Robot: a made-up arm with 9 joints. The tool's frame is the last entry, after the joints.
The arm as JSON. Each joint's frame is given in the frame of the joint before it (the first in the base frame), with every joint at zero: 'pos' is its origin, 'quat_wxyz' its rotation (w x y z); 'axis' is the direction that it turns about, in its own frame. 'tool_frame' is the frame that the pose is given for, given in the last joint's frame.
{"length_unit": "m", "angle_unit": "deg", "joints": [
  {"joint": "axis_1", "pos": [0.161, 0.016, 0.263], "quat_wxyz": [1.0, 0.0, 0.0, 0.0], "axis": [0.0, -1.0, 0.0]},
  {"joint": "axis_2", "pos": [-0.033, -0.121, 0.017], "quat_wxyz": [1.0, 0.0, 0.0, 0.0], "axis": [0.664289, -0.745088, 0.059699]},
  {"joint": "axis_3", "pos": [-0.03, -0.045, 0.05], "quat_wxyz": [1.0, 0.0, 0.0, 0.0], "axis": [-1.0, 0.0, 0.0]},
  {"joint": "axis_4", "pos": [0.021, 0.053, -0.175], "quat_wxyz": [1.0, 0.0, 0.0, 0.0], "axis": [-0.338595, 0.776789, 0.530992]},
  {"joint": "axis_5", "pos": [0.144, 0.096, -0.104], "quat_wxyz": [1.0, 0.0, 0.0, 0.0], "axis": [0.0, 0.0, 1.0]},
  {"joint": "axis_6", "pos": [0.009, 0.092, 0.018], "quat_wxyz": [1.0, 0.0, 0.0, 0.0], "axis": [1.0, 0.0, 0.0]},
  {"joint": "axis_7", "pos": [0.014, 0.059, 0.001], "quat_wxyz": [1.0, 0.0, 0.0, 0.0], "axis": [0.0, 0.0, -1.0]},
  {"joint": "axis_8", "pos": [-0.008, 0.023, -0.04], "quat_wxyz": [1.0, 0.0, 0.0, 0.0], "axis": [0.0, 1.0, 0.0]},
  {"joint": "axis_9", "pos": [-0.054, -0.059, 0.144], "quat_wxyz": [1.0, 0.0, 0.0, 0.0], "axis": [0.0, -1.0, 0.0]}
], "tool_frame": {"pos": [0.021, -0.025, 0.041], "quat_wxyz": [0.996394, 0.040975, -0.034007, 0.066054]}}
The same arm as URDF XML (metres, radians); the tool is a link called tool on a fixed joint. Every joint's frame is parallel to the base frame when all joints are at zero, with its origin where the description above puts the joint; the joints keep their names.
<robot name="arm">
<joint name="axis_1" type="continuous"><parent link="base_link"/><child link="link1"/><origin xyz="0.161 0.016 0.263"/><axis xyz="0 -1 0"/></joint>
<joint name="axis_2" type="continuous"><parent link="link1"/><child link="link2"/><origin xyz="-0.033 -0.121 0.017"/><axis xyz="0.664289 -0.745088 0.059699"/></joint>
<joint name="axis_3" type="continuous"><parent link="link2"/><child link="link3"/><origin xyz="-0.03 -0.045 0.05"/><axis xyz="-1 0 0"/></joint>
<joint name="axis_4" type="continuous"><parent link="link3"/><child link="link4"/><origin xyz="0.021 0.053 -0.175"/><axis xyz="-0.338595 0.776789 0.530992"/></joint>
<joint name="axis_5" type="continuous"><parent link="link4"/><child link="link5"/><origin xyz="0.144 0.096 -0.104"/><axis xyz="0 0 1"/></joint>
<joint name="axis_6" type="continuous"><parent link="link5"/><child link="link6"/><origin xyz="0.009 0.092 0.018"/><axis xyz="1 0 0"/></joint>
<joint name="axis_7" type="continuous"><parent link="link6"/><child link="link7"/><origin xyz="0.014 0.059 0.001"/><axis xyz="0 0 -1"/></joint>
<joint name="axis_8" type="continuous"><parent link="link7"/><child link="link8"/><origin xyz="-0.008 0.023 -0.04"/><axis xyz="0 1 0"/></joint>
<joint name="axis_9" type="continuous"><parent link="link8"/><child link="link9"/><origin xyz="-0.054 -0.059 0.144"/><axis xyz="0 -1 0"/></joint>
<joint name="tool_fixed" type="fixed"><parent link="link9"/><child link="tool"/><origin xyz="0.021 -0.025 0.041" rpy="0.0774 -0.0732 0.1296"/></joint>
<link name="base_link"/>
<link name="link1"/>
<link name="link2"/>
<link name="link3"/>
<link name="link4"/>
<link name="link5"/>
<link name="link6"/>
<link name="link7"/>
<link name="link8"/>
<link name="link9"/>
<link name="tool"/>
</robot>

